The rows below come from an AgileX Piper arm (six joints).
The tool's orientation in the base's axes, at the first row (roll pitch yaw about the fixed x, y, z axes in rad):
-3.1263 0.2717 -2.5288
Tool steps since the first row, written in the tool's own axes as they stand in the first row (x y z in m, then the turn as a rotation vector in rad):
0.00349 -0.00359 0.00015 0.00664 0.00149 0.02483
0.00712 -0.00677 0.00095 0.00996 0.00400 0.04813
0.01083 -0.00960 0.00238 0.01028 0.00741 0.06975
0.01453 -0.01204 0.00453 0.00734 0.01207 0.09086
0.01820 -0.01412 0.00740 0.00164 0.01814 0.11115
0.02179 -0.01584 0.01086 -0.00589 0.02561 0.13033
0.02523 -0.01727 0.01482 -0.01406 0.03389 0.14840
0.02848 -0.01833 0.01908 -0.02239 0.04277 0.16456
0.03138 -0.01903 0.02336 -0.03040 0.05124 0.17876
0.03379 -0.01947 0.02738 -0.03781 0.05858 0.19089
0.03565 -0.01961 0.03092 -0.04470 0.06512 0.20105
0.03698 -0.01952 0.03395 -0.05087 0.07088 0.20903
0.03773 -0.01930 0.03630 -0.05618 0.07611 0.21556
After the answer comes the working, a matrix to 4 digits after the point.
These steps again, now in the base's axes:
-0.00066 -0.00486 -0.00103 -0.00042 0.00106 -0.02572
-0.00152 -0.00936 -0.00273 0.00085 0.00459 -0.04909
-0.00250 -0.01354 -0.00506 0.00359 0.01028 -0.07005
-0.00353 -0.01728 -0.00809 0.00806 0.01872 -0.08966
-0.00458 -0.02062 -0.01180 0.01371 0.02974 -0.10777
-0.00564 -0.02353 -0.01607 0.01975 0.04276 -0.12433
-0.00662 -0.02604 -0.02079 0.02558 0.05664 -0.13967
-0.00761 -0.02811 -0.02575 0.03076 0.07083 -0.15313
-0.00852 -0.02968 -0.03064 0.03547 0.08423 -0.16478
-0.00925 -0.03081 -0.03515 0.03989 0.09608 -0.17458
-0.00982 -0.03145 -0.03906 0.04390 0.10670 -0.18262
-0.01023 -0.03169 -0.04234 0.04729 0.11597 -0.18873
-0.01041 -0.03159 -0.04481 0.04997 0.12413 -0.19367

The tool's axes in the first row as the columns of a matrix, in the base's axes (rounded; the answer above uses it unrounded):
-0.7880 -0.5717 0.2283
-0.5541 0.8203 0.1418
-0.2684 -0.0147 -0.9632

